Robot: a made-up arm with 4 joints.
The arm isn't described. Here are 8 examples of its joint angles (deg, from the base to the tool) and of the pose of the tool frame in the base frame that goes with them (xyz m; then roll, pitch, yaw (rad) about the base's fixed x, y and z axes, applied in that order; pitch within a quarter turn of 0, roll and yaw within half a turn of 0).
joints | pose
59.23 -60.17 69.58 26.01 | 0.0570 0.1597 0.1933 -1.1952 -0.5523 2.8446
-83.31 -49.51 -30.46 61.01 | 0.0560 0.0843 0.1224 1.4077 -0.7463 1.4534
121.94 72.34 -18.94 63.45 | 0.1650 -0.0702 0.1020 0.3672 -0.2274 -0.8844
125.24 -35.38 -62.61 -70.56 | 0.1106 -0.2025 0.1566 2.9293 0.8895 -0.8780
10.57 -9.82 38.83 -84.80 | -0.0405 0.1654 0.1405 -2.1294 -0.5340 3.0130
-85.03 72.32 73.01 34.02 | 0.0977 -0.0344 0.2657 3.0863 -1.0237 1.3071
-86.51 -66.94 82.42 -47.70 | 0.1698 -0.1568 0.0131 0.6787 0.8950 -2.3717
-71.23 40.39 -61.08 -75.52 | 0.0849 0.2019 0.1245 0.4957 0.2743 0.8197
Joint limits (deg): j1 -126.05..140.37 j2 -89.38..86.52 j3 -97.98..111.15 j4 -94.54..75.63
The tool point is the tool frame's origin. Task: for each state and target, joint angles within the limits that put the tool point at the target. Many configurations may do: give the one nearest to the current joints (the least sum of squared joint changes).
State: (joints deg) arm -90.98 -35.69 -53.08 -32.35
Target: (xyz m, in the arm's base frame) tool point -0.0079 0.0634 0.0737
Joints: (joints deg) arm -108.17 -27.08 -15.20 16.61
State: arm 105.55 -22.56 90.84 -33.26
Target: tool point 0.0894 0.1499 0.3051
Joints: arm 104.65 -30.37 90.90 -42.73
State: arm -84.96 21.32 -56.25 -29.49
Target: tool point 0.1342 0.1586 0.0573
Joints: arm -104.82 23.49 -70.57 -30.74
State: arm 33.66 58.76 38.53 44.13
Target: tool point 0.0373 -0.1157 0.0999
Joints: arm 38.25 59.72 36.85 -1.24
